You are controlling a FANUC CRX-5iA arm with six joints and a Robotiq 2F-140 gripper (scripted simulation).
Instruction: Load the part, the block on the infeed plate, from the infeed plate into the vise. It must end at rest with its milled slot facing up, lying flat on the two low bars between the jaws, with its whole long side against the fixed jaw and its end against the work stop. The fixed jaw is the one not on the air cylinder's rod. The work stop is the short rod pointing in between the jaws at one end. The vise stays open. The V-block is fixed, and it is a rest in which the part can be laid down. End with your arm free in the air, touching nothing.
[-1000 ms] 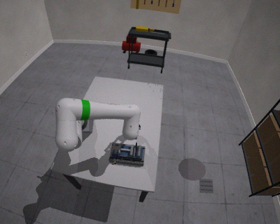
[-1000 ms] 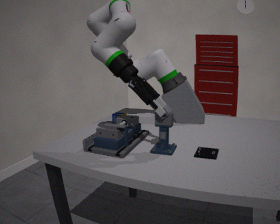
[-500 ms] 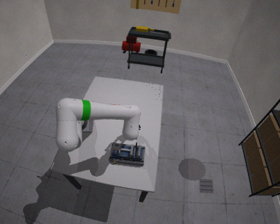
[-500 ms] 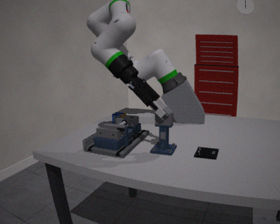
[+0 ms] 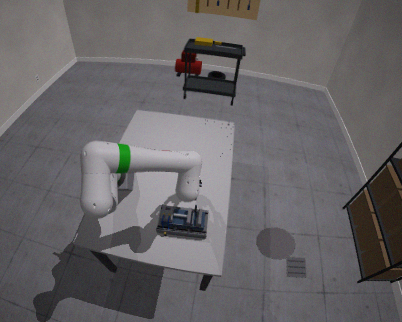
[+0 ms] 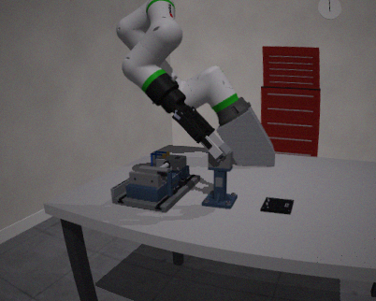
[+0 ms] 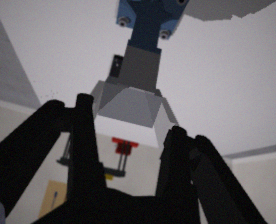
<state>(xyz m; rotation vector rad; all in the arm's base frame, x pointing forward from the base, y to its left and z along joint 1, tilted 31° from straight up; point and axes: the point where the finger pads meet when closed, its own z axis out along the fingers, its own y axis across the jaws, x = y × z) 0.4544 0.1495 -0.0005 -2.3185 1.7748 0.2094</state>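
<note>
The part is 20 mm to the left of my hand and 20 mm below it. From my hand the other things lie so: air cylinder rod: 200 mm to the right, 100 mm below; then blue work stop: 70 mm ahead, 120 mm to the right, 120 mm below; then black infeed plate: 40 mm behind, 190 mm to the left, 170 mm below.
</note>
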